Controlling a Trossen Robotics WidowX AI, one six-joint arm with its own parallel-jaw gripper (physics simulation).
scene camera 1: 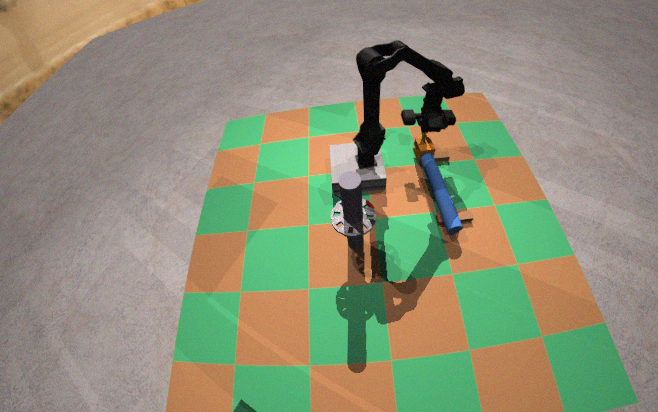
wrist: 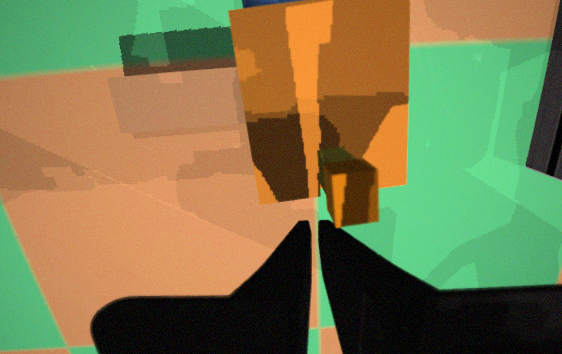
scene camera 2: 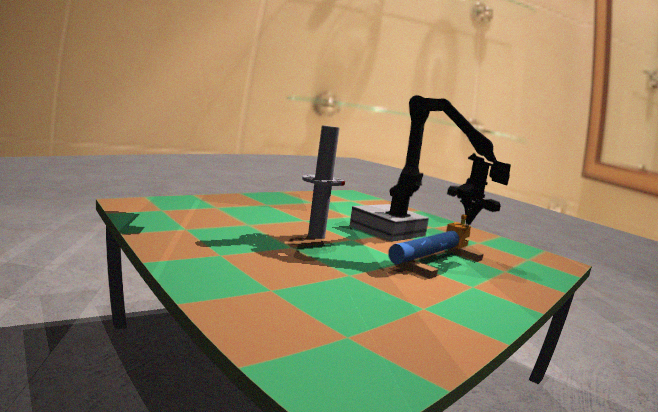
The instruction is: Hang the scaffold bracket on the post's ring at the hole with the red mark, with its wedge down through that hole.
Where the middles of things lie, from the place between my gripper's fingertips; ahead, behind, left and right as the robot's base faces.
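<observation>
Positions relative to my hand: scaffold bracket (scene camera 2: 455, 236), 20 mm below, 190 mm ahead, 30 mm to the right; dark post (scene camera 2: 329, 135), 70 mm above, 310 mm ahead, 350 mm to the right; yellow wedge (wrist: 351, 185), 10 mm below, 20 mm ahead, 10 mm to the right.
</observation>
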